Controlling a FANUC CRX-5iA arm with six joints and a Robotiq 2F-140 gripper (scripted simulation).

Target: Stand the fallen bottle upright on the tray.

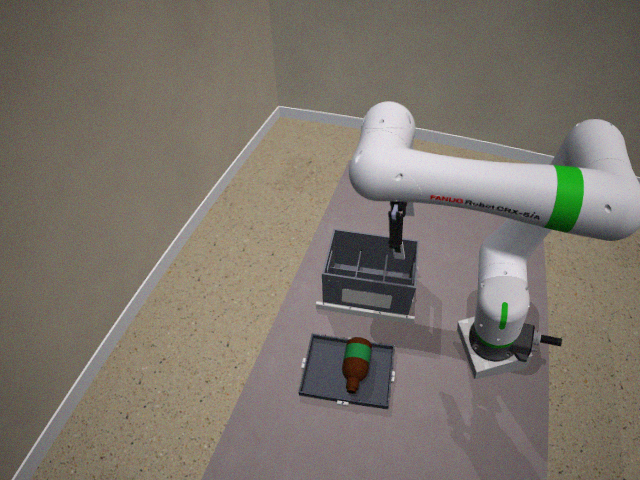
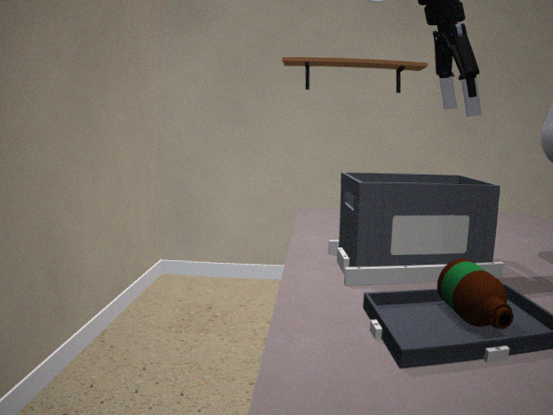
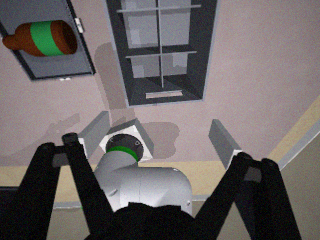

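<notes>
My hand is 29 cm to the right of the bottle, 27 cm above it and 2 cm short of it. From my hand the other things lie so: tray: 30 cm below, 29 cm to the left, 4 cm ahead; then crate: 23 cm below, 8 cm ahead, 1 cm to the right.
</notes>
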